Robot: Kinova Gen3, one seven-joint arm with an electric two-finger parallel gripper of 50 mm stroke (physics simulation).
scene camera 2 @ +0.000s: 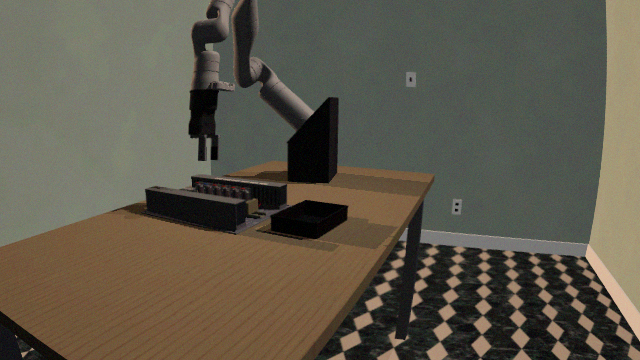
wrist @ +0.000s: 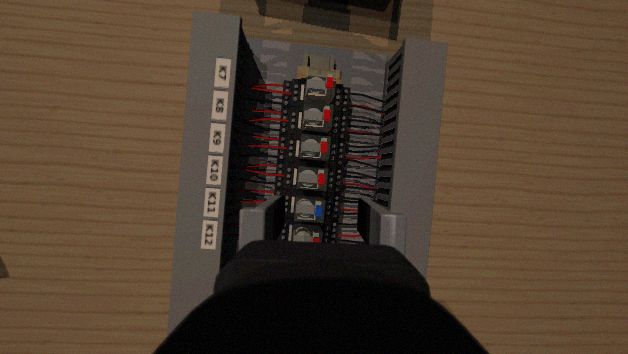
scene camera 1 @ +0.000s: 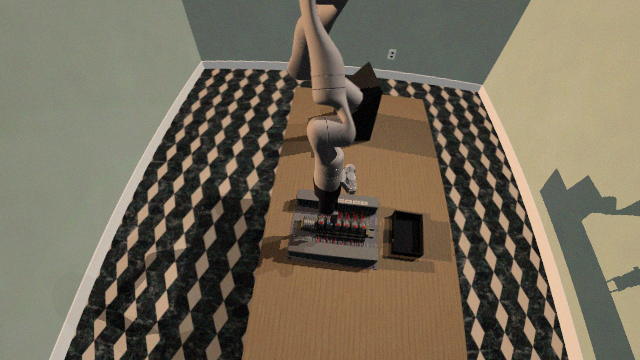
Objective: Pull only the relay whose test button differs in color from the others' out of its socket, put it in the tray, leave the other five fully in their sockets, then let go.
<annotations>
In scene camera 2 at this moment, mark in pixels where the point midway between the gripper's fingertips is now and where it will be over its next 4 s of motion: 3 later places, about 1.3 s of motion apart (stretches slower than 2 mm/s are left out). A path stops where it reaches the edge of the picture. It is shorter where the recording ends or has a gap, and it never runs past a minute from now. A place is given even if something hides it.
My gripper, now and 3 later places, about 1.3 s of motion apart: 208,160; 210,179; 209,196; 210,179
</annotations>
